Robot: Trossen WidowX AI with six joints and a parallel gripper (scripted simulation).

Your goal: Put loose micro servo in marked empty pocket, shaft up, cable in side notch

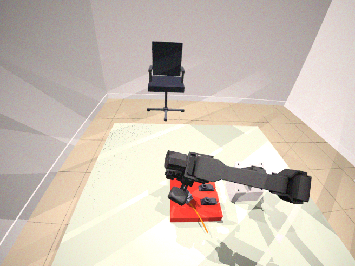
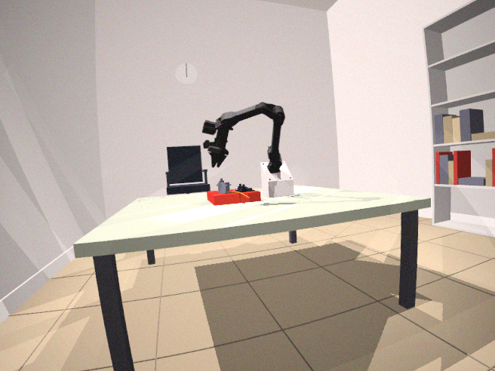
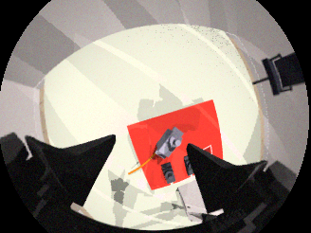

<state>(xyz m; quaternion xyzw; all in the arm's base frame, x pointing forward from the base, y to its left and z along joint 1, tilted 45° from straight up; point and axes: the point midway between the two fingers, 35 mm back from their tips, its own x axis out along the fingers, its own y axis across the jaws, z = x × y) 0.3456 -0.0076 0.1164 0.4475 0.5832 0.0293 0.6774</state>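
My gripper tip is now 60 mm past the red deck, 80 mm to the left of it and 160 mm above it.
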